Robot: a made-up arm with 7 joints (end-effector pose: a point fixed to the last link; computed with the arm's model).
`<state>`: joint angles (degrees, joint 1 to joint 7).
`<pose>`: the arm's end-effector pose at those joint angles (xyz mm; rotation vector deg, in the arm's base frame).
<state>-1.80 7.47 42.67 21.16 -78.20 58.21 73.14</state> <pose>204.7 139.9 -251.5 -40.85 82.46 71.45</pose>
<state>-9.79 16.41 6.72 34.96 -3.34 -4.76 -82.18</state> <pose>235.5 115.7 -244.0 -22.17 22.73 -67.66</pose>
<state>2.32 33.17 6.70 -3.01 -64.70 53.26 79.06</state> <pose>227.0 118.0 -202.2 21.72 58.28 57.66</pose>
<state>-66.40 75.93 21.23 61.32 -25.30 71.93 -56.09</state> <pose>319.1 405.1 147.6 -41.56 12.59 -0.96</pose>
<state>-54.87 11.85 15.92 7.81 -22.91 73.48 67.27</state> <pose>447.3 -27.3 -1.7 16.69 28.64 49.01</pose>
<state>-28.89 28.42 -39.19 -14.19 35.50 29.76 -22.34</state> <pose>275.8 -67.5 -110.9 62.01 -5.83 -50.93</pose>
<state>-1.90 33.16 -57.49 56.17 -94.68 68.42 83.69</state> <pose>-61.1 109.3 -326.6 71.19 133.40 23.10</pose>
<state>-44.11 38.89 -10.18 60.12 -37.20 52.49 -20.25</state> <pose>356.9 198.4 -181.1 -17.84 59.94 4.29</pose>
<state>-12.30 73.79 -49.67 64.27 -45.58 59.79 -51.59</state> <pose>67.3 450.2 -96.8 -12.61 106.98 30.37</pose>
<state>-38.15 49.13 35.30 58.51 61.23 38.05 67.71</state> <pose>304.2 403.4 -103.5 118.26 23.47 92.38</pose>
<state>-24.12 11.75 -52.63 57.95 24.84 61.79 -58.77</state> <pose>160.4 32.1 -325.8 32.80 116.04 -49.89</pose>
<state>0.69 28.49 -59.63 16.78 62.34 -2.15 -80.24</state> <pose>17.3 -25.1 -278.1 53.34 67.85 -146.77</pose>
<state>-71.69 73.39 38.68 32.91 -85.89 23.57 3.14</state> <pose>260.8 350.8 348.4 -48.40 -66.53 6.04</pose>
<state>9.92 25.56 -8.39 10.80 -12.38 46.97 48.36</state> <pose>104.3 97.7 -309.3 52.28 59.39 32.74</pose>
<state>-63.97 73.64 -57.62 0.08 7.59 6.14 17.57</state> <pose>380.8 118.3 17.7 87.85 -35.63 -23.70</pose>
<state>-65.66 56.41 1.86 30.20 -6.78 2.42 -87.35</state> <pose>418.2 216.1 200.3 37.40 -4.11 -67.66</pose>
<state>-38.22 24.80 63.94 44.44 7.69 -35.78 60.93</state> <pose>343.8 279.8 -41.5 10.13 -37.27 114.59</pose>
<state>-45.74 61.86 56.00 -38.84 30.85 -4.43 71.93</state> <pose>185.8 128.9 302.5 -31.12 138.68 -96.75</pose>
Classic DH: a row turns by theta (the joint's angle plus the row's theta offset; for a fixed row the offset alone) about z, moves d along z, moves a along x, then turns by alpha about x. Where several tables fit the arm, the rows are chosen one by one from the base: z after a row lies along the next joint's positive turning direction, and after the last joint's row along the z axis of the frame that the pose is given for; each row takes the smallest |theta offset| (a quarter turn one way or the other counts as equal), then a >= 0, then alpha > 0; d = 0 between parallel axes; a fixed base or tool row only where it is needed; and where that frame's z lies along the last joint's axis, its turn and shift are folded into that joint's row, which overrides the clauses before.
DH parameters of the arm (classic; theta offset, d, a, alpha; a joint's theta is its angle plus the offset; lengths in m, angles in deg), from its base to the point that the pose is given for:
base (fixed): -4.07 0.1245 0.0214 -74.51
joint 1: -75.12 0.034 0.0057 -90
joint 2: 74 0.0283 0.0165 90
joint 3: 90 -0.2608 0.0067 -90
joint 4: 90 -0.0188 0.0182 90
joint 5: 0 0.1602 -0.012 -90
joint 6: -90 -0.0089 0.0971 90
joint 7: 90 -0.0257 -0.0206 -14.33
tool (fixed): -89.99 0.0495 0 0

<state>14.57 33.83 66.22 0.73 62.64 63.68 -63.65</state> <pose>22.6 364.3 -33.1 19.00 73.92 57.99</pose>
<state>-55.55 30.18 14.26 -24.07 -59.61 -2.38 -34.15</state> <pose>289.5 70.3 206.5 -17.26 -86.06 -59.54</pose>
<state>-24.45 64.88 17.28 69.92 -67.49 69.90 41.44</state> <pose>230.4 391.9 -124.4 -17.22 77.71 75.70</pose>
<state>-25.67 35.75 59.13 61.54 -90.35 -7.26 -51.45</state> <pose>185.4 357.4 -170.6 -52.91 -70.64 39.21</pose>
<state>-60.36 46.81 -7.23 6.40 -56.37 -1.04 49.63</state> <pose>414.3 75.7 193.2 -19.49 -40.72 32.08</pose>
